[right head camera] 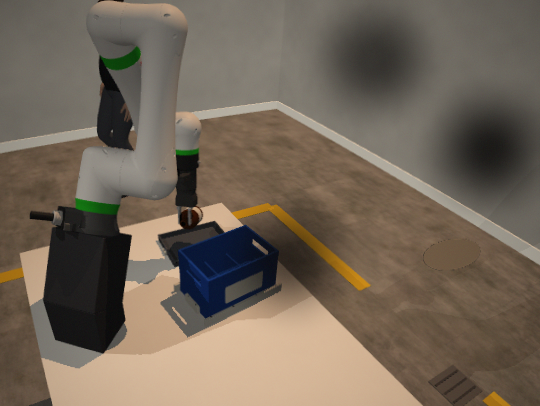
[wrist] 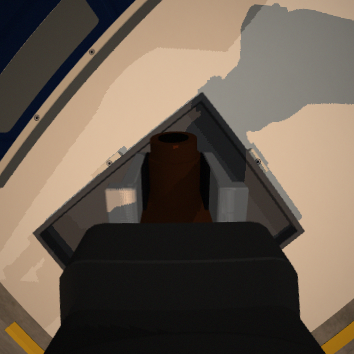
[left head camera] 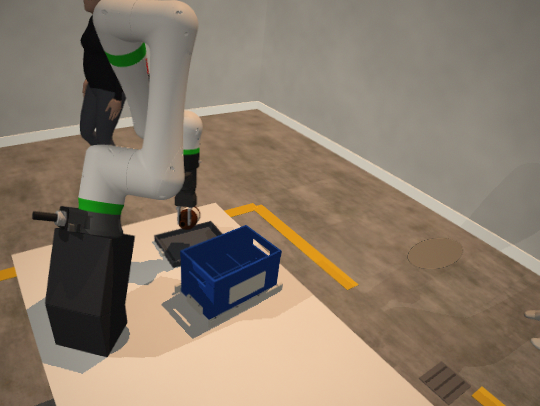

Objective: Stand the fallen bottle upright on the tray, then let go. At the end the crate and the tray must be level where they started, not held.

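Where they show: gripper, fingertip midpoint: (right head camera: 184, 223) (wrist: 174, 169) (left head camera: 184, 224); arm's base, origin of the base link: (right head camera: 93, 231) (left head camera: 96, 232).
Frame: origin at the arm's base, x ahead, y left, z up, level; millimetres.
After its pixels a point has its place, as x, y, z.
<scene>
A brown bottle (left head camera: 188, 219) (right head camera: 190, 218) (wrist: 174, 175) @(341, 135, -131) is held in the air above the tray. In the wrist view its open neck points away from the gripper's body, and in the head views it looks tipped onto its side. My gripper (left head camera: 185, 218) @(341, 133, -151) (right head camera: 186, 218) @(341, 133, -151) (wrist: 174, 169) @(341, 133, -151) is shut on the bottle, with one finger on each side near the neck. The dark grey tray (left head camera: 165, 249) @(296, 206, -299) (right head camera: 168, 249) @(295, 202, -298) (wrist: 274, 195) @(286, 231, -278) lies flat on the table below. The blue crate (left head camera: 200, 295) @(262, -145, -235) (right head camera: 197, 290) @(263, -148, -216) (wrist: 11, 35) @(369, -17, -166) stands level beside the tray. The bottle's lower body is hidden in the wrist view.
The crate's near wall carries a pale label (left head camera: 247, 287) @(405, -199, -219) (right head camera: 244, 289) @(407, -199, -230). The black robot base (left head camera: 87, 295) @(-79, -140, -95) (right head camera: 85, 292) @(-71, -145, -93) stands at the table's left. A person (left head camera: 100, 95) (right head camera: 114, 115) stands behind the arm. Yellow floor lines (left head camera: 305, 247) (right head camera: 320, 247) run past the table.
</scene>
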